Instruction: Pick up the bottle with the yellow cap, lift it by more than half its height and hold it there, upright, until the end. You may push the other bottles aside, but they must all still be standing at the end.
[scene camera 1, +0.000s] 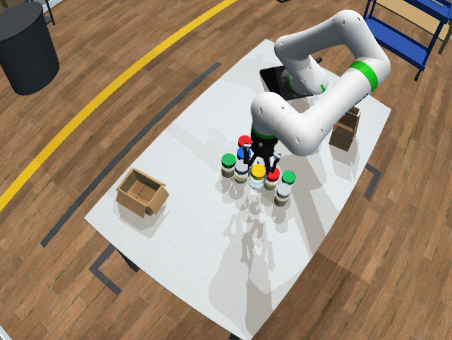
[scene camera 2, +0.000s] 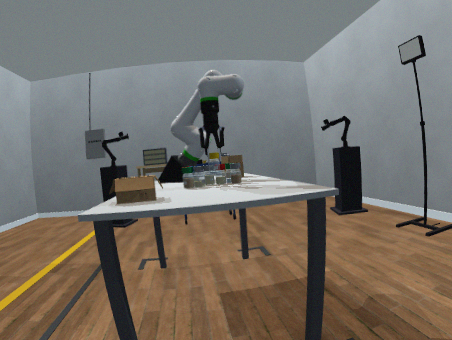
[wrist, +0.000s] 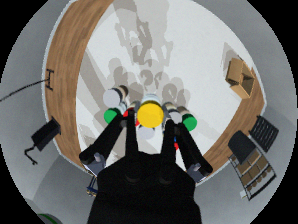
In view: my gripper (wrist: 150, 108) and a brown box (scene camera 1: 341, 137).
